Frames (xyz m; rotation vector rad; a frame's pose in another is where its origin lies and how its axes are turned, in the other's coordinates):
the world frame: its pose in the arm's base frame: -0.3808 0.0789 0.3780 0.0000 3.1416 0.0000
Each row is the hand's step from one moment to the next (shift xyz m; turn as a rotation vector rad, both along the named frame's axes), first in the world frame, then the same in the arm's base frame.
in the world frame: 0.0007 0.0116 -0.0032 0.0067 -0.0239 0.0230
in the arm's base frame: -0.0007 0.0116 0.0032 -0.0067 -0.0239 -0.0230
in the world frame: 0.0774 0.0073 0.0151 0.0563 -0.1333 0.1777
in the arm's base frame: -0.0774 0.0073 -0.0151 -0.0563 -0.1333 -0.1777
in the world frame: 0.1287 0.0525 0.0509 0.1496 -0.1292 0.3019
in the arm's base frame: -0.1287 0.0525 -0.0509 -0.1496 -0.1292 -0.3019
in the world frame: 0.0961 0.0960 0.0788 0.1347 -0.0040 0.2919
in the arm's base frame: -0.0961 0.0960 -0.0788 -0.1347 -0.0040 -0.2919
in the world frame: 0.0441 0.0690 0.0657 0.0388 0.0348 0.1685
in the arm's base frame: -0.0441 0.0690 -0.0657 -0.0388 0.0348 -0.1685
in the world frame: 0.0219 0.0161 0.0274 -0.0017 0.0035 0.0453
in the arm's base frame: -0.0219 0.0161 -0.0274 0.0017 0.0035 -0.0453
